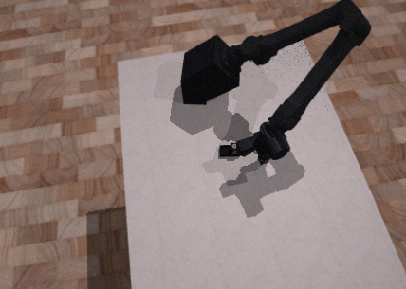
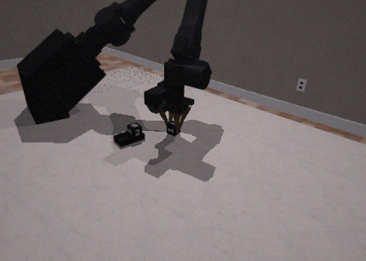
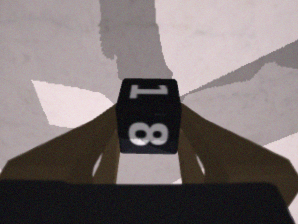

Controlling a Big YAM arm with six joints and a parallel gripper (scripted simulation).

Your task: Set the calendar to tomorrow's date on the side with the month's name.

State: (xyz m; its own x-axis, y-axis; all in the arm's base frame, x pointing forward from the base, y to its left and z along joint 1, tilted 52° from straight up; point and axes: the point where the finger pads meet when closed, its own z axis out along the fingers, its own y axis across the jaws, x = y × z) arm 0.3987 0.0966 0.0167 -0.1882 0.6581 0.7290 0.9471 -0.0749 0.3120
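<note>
Right now the black digit cube is right at my hand. Round my hand: black tray 120 mm to the right, 60 mm behind, 10 mm below.
</note>
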